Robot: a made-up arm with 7 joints. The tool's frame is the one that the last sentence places. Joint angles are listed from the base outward.
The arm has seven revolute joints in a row. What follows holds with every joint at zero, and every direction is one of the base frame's. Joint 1 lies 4 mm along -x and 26 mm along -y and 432 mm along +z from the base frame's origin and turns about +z. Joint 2 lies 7 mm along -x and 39 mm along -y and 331 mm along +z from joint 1 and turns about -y. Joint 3 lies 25 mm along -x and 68 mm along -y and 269 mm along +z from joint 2 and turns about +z. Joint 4 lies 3 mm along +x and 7 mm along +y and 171 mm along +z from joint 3 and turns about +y. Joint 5 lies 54 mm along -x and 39 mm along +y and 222 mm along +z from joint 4 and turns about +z. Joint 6 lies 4 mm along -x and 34 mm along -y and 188 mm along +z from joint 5 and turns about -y. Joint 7 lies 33 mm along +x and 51 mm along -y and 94 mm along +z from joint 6 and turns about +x. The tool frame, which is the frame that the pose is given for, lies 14 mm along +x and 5 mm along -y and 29 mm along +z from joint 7; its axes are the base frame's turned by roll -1.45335, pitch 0.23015 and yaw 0.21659 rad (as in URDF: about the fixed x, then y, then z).
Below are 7 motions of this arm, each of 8 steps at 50 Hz.
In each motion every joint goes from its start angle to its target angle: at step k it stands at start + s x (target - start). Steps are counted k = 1, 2, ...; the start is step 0. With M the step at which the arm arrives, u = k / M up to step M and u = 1 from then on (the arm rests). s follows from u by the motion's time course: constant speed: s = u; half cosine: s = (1 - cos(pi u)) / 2; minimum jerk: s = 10 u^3 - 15 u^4 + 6 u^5.
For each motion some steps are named. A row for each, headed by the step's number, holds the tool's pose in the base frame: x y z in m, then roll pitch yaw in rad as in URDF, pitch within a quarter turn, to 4 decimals.
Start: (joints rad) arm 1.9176 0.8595 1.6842 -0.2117 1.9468 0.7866 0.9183
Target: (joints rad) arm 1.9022 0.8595 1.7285 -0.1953 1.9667 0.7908 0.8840
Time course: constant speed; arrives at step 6
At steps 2, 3, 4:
2: 0.3981 -0.7077 1.3432 -0.3292 -0.0659 -0.4261
3: 0.3954 -0.7093 1.3432 -0.3274 -0.0712 -0.4238
4: 0.3927 -0.7109 1.3433 -0.3256 -0.0765 -0.4216

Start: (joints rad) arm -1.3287 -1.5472 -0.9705 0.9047 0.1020 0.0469 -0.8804
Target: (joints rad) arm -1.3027 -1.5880 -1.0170 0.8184 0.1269 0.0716 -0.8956
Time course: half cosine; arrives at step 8
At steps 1, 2, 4, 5, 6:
1: -0.2601 -0.8858 0.5864 1.7723 0.2927 2.1252
2: -0.2553 -0.8891 0.5865 1.7759 0.2952 2.1384
4: -0.2393 -0.8997 0.5865 1.7875 0.3026 2.1820
5: -0.2304 -0.9052 0.5863 1.7936 0.3063 2.2059
6: -0.2226 -0.9097 0.5861 1.7986 0.3092 2.2263

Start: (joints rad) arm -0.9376 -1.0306 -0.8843 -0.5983 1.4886 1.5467 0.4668
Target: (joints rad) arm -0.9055 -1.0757 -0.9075 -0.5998 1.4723 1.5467 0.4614
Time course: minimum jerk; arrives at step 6
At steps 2, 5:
2: 0.3676 -0.4993 1.3880 -1.1314 -0.6775 0.1608
5: 0.3946 -0.5032 1.3663 -1.1171 -0.6434 0.1569

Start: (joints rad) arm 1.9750 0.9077 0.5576 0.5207 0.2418 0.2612 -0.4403
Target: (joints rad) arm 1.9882 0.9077 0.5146 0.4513 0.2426 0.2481 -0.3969
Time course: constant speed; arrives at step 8
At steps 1, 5, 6, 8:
1: 0.2390 -0.5890 1.4875 -2.4311 -0.0957 2.7582
5: 0.2602 -0.5940 1.4833 -2.4115 -0.1293 2.7696
6: 0.2654 -0.5953 1.4821 -2.4067 -0.1377 2.7724
8: 0.2758 -0.5978 1.4795 -2.3973 -0.1545 2.7779

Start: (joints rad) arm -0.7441 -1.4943 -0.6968 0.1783 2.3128 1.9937 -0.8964
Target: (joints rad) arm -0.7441 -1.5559 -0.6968 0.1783 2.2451 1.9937 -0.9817
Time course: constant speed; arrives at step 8
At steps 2, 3, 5, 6, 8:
2: 0.4575 -0.7378 0.7253 -0.7981 0.1324 -0.9705
3: 0.4571 -0.7380 0.7202 -0.8185 0.1422 -0.9717
5: 0.4563 -0.7383 0.7101 -0.8595 0.1618 -0.9746
6: 0.4559 -0.7384 0.7050 -0.8800 0.1715 -0.9761
8: 0.4550 -0.7385 0.6948 -0.9212 0.1909 -0.9796

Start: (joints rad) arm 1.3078 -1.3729 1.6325 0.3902 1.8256 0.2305 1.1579
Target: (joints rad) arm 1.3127 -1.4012 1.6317 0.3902 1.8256 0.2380 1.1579
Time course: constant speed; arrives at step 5
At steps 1, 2, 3, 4, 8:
1: 0.0865 0.8315 1.0652 -2.1217 -1.0254 0.4259
2: 0.0861 0.8333 1.0602 -2.1330 -1.0215 0.4368
3: 0.0856 0.8351 1.0551 -2.1441 -1.0176 0.4476
4: 0.0851 0.8368 1.0500 -2.1551 -1.0137 0.4582
8: 0.0846 0.8386 1.0450 -2.1660 -1.0096 0.4687

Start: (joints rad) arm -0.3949 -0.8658 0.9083 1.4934 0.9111 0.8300 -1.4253
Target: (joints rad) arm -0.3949 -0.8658 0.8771 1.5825 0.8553 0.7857 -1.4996
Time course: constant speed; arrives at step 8
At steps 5, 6, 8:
5: 0.6325 0.0106 0.8372 -0.8893 0.4104 1.8170
6: 0.6292 0.0113 0.8324 -0.8885 0.4189 1.8324
8: 0.6223 0.0127 0.8229 -0.8862 0.4352 1.8640

